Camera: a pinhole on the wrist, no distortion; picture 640 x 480 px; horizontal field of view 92.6 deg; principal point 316.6 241.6 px. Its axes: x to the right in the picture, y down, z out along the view. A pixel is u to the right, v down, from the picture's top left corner.
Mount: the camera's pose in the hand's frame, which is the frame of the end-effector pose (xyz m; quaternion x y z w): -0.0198 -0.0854 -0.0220 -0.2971 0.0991 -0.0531 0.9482
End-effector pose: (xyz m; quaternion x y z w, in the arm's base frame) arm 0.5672 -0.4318 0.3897 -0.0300 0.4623 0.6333 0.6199
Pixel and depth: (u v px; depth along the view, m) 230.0 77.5 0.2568
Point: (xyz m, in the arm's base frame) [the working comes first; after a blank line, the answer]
In the camera's frame: -0.0727 -0.1378 0.2568

0.7597 -0.2997 0.5467
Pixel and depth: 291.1 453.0 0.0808
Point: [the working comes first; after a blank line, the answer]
In the camera's frame: -0.0067 0.0559 0.0808

0.5701 -0.4279 0.4037
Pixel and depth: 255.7 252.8 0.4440
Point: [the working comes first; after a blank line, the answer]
In the camera's frame: -0.0884 0.0163 0.4440

0.5982 -0.1896 0.6910
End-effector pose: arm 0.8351 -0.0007 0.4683 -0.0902 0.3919 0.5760 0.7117
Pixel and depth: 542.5 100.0 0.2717
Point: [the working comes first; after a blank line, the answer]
In the camera's frame: 0.2007 -0.1258 0.2717

1.0119 0.2869 0.4538
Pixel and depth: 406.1 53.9 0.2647
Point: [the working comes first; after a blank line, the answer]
In the camera's frame: 0.0775 -0.1625 0.2647

1.0367 0.2102 0.5542
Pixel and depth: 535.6 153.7 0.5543
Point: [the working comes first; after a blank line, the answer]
In the camera's frame: 0.3970 -0.1593 0.5543

1.0304 0.6319 0.4646
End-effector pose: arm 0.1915 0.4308 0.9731 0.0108 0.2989 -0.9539 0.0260
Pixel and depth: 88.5 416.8 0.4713
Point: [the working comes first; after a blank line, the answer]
In the camera's frame: -0.3516 0.2700 0.4713

0.4629 -0.0758 0.9354
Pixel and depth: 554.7 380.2 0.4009
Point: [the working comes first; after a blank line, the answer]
In the camera's frame: 0.3121 0.1817 0.4009

-0.1755 0.1377 0.9463
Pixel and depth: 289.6 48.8 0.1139
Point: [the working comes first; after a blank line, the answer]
In the camera's frame: -0.0101 -0.0718 0.1139

0.1941 0.4322 1.1109
